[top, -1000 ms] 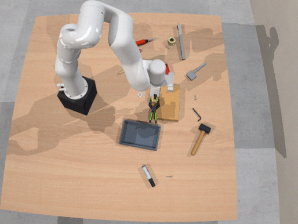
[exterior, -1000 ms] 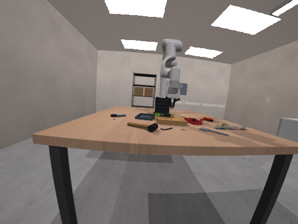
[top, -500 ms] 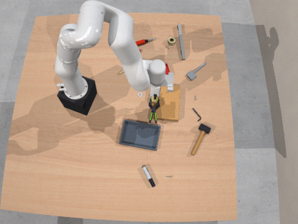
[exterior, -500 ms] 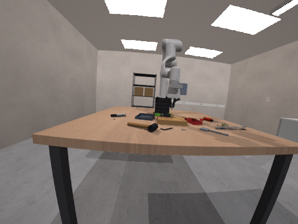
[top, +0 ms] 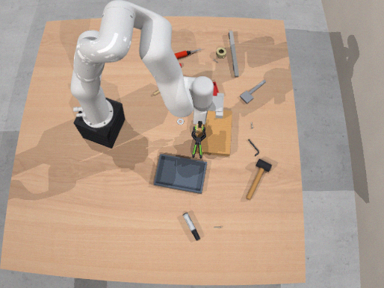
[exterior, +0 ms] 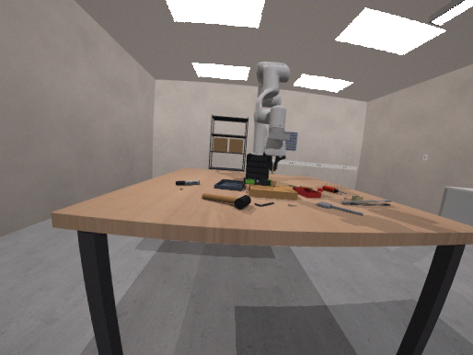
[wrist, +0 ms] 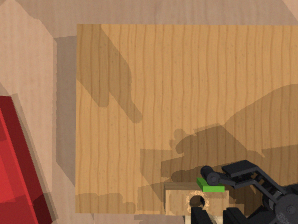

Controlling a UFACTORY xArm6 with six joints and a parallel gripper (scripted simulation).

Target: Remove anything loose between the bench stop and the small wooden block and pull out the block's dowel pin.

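Right now my hand is 40 mm short of the red tray, 170 mm to the right of it and 120 mm above it. From my hand the other things lie so: small wooden block: 80 mm below; dowel pin: 20 mm below; dark grey tray: 110 mm behind, 180 mm to the right, 120 mm below.
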